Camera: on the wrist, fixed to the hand. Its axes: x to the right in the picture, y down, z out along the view.
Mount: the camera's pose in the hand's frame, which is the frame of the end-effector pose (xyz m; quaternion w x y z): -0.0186 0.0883 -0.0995 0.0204 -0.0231 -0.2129 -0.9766
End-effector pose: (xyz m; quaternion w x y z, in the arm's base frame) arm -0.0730 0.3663 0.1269 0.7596 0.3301 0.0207 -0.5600
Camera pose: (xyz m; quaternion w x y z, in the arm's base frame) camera 0.0301 0.4477 0.0989 0.5194 0.1503 -0.1740 0.8230
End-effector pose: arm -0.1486 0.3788 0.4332 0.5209 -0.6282 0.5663 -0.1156
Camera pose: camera -0.2801 0.3584 0.4150 0.0038 -0.6025 -0.7102 -0.3642
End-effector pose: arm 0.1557 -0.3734 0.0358 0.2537 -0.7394 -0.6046 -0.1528
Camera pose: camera 0.2454 -0.4567 0.0911 0.2899 -0.5370 0.7849 0.1074
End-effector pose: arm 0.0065 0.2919 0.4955 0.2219 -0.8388 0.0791 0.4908
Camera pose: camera 0.0446 0.1671 0.5272 0.4813 0.0050 -0.8761 -0.0263
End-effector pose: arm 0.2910 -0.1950 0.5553 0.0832 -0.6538 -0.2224 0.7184
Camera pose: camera 0.4057 -0.2600 0.5297 0.6408 0.3549 -0.6774 0.0675
